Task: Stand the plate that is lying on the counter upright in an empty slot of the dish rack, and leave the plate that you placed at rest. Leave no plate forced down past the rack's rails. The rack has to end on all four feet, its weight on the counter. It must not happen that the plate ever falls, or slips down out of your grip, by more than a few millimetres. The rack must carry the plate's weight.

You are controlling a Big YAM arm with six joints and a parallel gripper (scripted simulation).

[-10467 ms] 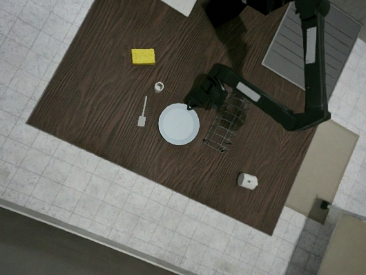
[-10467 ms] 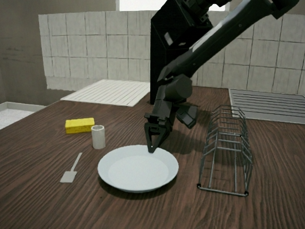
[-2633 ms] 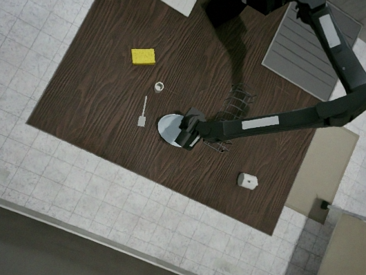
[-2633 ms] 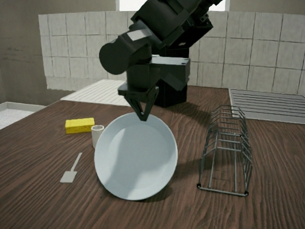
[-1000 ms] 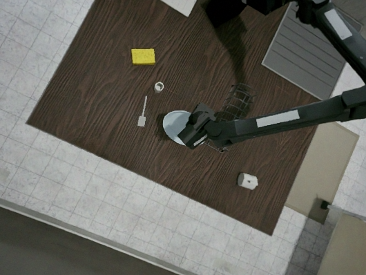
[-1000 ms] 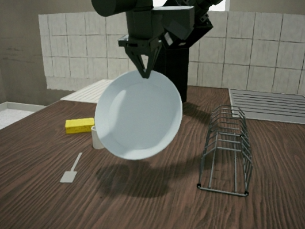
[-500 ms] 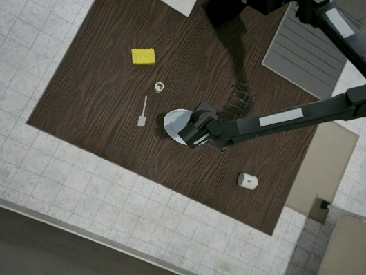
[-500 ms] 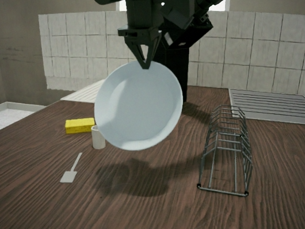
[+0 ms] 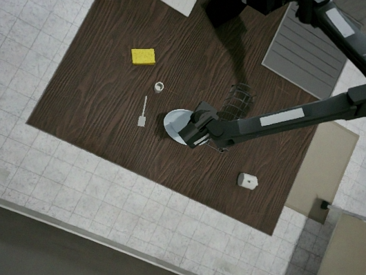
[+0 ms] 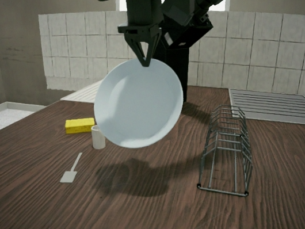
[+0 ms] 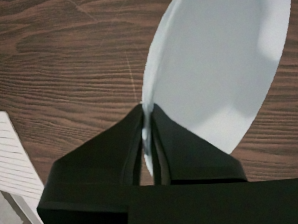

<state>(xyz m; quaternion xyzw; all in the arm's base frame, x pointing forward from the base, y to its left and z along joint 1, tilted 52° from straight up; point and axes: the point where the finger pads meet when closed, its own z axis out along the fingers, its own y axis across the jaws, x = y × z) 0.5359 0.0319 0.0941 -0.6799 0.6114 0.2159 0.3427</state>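
My hand is 8 cm above the plate, 4 cm short of it and 1 cm to the right of it. The rest, counted from my hand: white mat 58 cm behind, 57 cm to the right, 27 cm below; then grey draining board 81 cm behind, 27 cm below, 26 cm to the left; then white mug 44 cm to the left, 24 cm below, 1 cm ahead.
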